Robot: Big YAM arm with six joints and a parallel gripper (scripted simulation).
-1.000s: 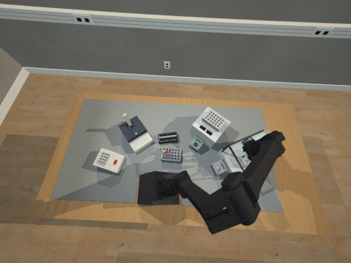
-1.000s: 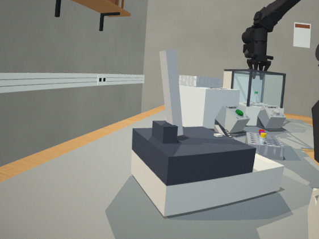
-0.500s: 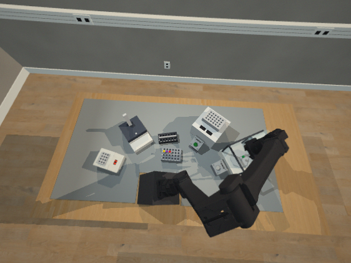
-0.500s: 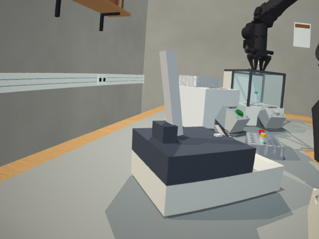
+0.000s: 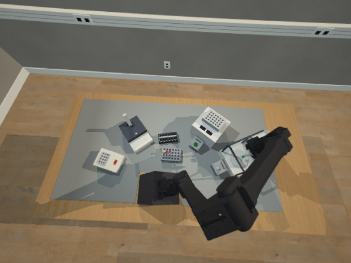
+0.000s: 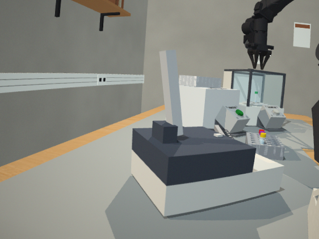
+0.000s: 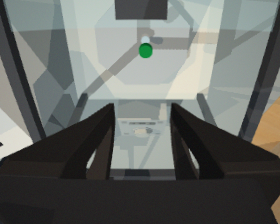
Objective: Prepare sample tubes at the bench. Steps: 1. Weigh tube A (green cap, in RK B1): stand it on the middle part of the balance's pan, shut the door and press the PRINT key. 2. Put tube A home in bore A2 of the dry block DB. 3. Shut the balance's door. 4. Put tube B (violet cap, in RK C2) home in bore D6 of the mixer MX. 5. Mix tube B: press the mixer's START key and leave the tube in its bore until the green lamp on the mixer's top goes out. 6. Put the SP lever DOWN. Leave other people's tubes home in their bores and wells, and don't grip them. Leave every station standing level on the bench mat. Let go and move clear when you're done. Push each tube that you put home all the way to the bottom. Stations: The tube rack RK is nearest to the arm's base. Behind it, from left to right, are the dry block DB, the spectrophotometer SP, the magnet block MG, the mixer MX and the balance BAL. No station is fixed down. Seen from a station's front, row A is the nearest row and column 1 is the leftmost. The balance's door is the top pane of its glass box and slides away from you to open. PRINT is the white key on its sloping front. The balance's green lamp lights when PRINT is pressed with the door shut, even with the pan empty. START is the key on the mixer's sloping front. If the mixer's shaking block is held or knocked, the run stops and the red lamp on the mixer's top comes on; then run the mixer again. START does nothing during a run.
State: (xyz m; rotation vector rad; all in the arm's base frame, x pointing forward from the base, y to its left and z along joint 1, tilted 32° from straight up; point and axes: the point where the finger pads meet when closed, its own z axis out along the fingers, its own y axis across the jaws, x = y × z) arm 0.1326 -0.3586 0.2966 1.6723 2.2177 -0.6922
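The balance door is 30 mm ahead of my hand, 80 mm to the right of it and 20 mm below it. From my hand the other things lie so: eight-sided pan (150 mm below); then print key (40 mm behind, 140 mm to the left, 160 mm below); then mixer block (240 mm ahead, 130 mm to the left, 80 mm below).
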